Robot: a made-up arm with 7 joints. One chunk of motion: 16 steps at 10 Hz.
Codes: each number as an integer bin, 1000 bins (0 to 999) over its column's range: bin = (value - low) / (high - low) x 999, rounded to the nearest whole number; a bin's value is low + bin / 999 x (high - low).
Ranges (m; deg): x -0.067..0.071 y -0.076..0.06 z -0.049..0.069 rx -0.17..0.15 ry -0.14..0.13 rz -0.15..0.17
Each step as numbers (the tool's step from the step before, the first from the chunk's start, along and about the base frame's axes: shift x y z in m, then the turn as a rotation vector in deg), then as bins.
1 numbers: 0.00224 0.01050 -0.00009 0.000 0.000 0.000
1 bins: 501 635 414 531 518 468
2 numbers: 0.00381 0.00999 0.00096 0.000 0.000 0.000
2 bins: 513 632 423 531 518 468
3 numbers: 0.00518 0.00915 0.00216 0.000 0.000 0.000
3 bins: 523 625 433 531 518 468
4 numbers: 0.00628 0.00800 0.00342 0.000 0.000 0.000
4 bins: 530 617 444 531 518 468
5 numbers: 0.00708 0.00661 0.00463 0.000 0.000 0.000
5 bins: 536 607 454 531 518 468
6 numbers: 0.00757 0.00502 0.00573 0.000 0.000 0.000
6 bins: 540 595 463 531 518 468
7 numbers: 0.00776 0.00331 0.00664 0.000 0.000 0.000
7 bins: 541 583 471 531 518 468
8 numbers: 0.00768 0.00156 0.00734 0.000 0.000 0.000
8 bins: 541 570 477 531 518 468
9 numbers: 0.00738 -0.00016 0.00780 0.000 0.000 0.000
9 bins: 538 557 481 531 518 468
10 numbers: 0.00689 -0.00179 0.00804 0.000 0.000 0.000
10 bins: 535 545 483 531 518 468
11 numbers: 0.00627 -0.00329 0.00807 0.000 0.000 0.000
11 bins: 530 534 483 531 518 468
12 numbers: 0.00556 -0.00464 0.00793 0.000 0.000 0.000
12 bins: 525 524 482 531 518 468
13 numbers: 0.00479 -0.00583 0.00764 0.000 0.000 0.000
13 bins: 520 515 480 531 518 468
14 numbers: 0.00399 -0.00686 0.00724 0.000 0.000 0.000
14 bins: 514 508 476 531 518 468
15 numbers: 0.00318 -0.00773 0.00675 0.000 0.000 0.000
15 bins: 508 501 472 531 518 468
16 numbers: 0.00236 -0.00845 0.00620 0.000 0.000 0.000
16 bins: 502 496 467 531 518 468
